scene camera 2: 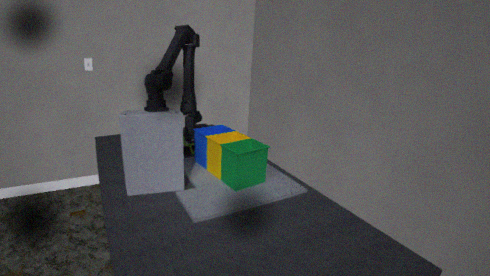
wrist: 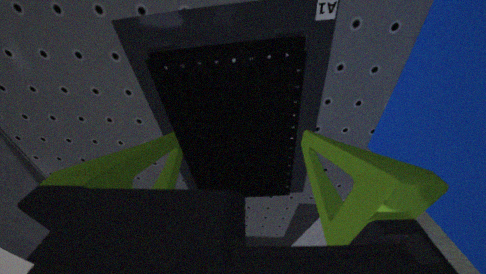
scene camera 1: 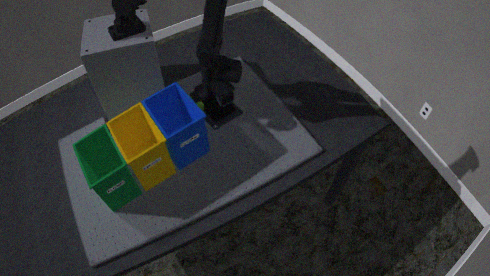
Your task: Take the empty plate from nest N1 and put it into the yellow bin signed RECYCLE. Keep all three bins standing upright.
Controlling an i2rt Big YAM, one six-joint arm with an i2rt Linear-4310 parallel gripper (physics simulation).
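Places are measured from the arm's base along level axes (x ahead, y left, z up), in millimetres.
Pixels of known places: gripper, fingertip midpoint: [scene camera 2: 189,151] [wrist: 243,136] [scene camera 1: 213,106]; arm's base, link origin: [scene camera 2: 156,110] [scene camera 1: 126,30].
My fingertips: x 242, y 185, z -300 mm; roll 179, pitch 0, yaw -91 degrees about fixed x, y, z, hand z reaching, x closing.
Observation:
Ahead of a thing's pixels: the offset from my fingertips to its top centre. "spot": to the spot under its first point. Level surfaces: height alone.
The black plate {4 mm left, 2 mm ahead, 14 mm up} [wrist: 227,120] lies in its dark grey nest {spot: 47 mm right, 56 mm ahead, 0 mm up} [wrist: 320,60], which bears an A1 label at a corner in the wrist view. My gripper [wrist: 243,136] is open and empty, its two green fingertips at either side of the plate's lower part in that view; whether they are level with it I cannot tell. In scene camera 1 the arm hides most of the plate, and a dark nest edge {spot: 30 mm right, 80 mm ahead, 0 mm up} [scene camera 1: 218,124] shows below the hand. The yellow bin {302 mm right, 75 mm ahead, 168 mm up} [scene camera 1: 152,167] [scene camera 2: 214,157] stands upright between the other two bins; its sign is blurred.
The blue bin {170 mm right, 67 mm ahead, 168 mm up} [scene camera 1: 192,150] [scene camera 2: 200,150] [wrist: 435,110] stands upright close beside the gripper and nest. The green bin {435 mm right, 82 mm ahead, 168 mm up} [scene camera 1: 117,189] [scene camera 2: 245,167] stands upright on the yellow bin's other side. The pedestal [scene camera 1: 125,75] [scene camera 2: 152,155] is behind them. All bins stand on the perforated board {12 mm down} [scene camera 1: 90,245] [scene camera 2: 200,212].

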